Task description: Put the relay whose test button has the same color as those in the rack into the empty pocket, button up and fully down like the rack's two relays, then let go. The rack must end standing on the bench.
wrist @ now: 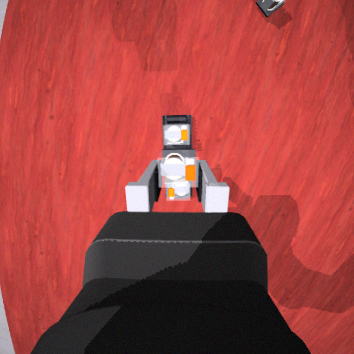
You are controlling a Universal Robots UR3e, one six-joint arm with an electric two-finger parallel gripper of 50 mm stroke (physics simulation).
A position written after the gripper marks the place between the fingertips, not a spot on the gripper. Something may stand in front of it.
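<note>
There's a relay (177, 167) to be seen here, and the gripper (178, 172) shows as well.
</note>
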